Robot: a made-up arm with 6 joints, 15 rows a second.
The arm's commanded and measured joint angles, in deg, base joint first. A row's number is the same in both.
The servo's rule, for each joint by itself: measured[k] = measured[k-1] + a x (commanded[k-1-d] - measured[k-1]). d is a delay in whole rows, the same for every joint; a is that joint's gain. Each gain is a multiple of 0.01, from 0.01 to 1. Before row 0 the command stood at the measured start. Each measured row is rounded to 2 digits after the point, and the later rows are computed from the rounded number. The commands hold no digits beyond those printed.
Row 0, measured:
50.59 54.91 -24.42 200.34 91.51 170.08
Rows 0 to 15, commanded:
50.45 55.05 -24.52 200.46 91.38 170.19
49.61 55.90 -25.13 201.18 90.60 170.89
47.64 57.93 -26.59 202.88 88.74 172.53
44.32 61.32 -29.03 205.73 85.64 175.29
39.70 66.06 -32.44 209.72 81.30 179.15
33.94 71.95 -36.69 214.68 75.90 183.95
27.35 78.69 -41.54 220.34 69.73 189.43
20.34 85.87 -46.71 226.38 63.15 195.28
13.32 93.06 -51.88 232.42 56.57 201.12
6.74 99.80 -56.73 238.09 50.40 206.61
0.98 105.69 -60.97 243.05 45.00 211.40
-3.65 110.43 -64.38 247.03 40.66 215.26
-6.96 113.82 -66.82 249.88 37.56 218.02
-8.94 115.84 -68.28 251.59 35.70 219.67
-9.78 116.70 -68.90 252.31 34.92 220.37
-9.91 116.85 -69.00 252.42 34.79 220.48
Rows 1 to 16, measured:
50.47 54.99 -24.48 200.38 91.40 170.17
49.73 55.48 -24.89 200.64 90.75 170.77
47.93 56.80 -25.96 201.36 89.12 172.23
44.83 59.24 -27.89 202.76 86.30 174.77
40.42 62.92 -30.76 204.99 82.25 178.41
34.85 67.80 -34.50 208.09 77.11 183.01
28.40 73.68 -38.94 212.01 71.13 188.34
21.47 80.26 -43.84 216.61 64.67 194.10
14.46 87.17 -48.91 221.67 58.11 199.93
7.82 93.99 -53.84 226.92 51.86 205.47
1.94 100.31 -58.33 232.08 46.30 210.39
-2.87 105.77 -62.14 236.86 41.73 214.43
-6.39 110.12 -65.09 241.03 38.35 217.41
-8.58 113.21 -67.10 244.41 36.20 219.29
-9.61 115.09 -68.23 246.94 35.16 220.19
-9.87 116.04 -68.72 248.69 34.86 220.43
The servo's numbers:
d 0
a 0.86 0.54 0.63 0.32 0.81 0.83

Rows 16 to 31, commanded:
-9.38 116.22 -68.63 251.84 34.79 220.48
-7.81 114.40 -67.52 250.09 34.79 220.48
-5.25 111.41 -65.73 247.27 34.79 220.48
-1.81 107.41 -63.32 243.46 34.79 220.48
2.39 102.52 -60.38 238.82 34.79 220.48
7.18 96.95 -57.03 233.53 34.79 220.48
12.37 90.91 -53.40 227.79 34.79 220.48
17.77 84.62 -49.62 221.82 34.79 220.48
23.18 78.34 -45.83 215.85 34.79 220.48
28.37 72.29 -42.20 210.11 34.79 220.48
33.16 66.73 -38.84 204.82 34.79 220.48
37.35 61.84 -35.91 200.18 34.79 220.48
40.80 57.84 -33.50 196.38 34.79 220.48
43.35 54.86 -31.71 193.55 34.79 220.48
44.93 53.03 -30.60 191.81 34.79 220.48
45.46 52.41 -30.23 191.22 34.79 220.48
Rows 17 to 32, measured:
-9.45 116.14 -68.66 249.70 34.80 220.47
-8.04 115.20 -67.94 249.82 34.79 220.48
-5.64 113.15 -66.55 249.00 34.79 220.48
-2.35 110.05 -64.52 247.23 34.79 220.48
1.73 105.98 -61.91 244.54 34.79 220.48
6.42 101.10 -58.84 241.02 34.79 220.48
11.54 95.60 -55.41 236.79 34.79 220.48
16.90 89.67 -51.76 232.00 34.79 220.48
22.30 83.55 -48.02 226.83 34.79 220.48
27.52 77.47 -44.35 221.48 34.79 220.48
32.37 71.67 -40.88 216.15 34.79 220.48
36.65 66.36 -37.75 211.04 34.79 220.48
40.22 61.76 -35.07 206.35 34.79 220.48
42.91 58.03 -32.95 202.25 34.79 220.48
44.65 55.33 -31.47 198.91 34.79 220.48
45.35 53.75 -30.69 196.45 34.79 220.48

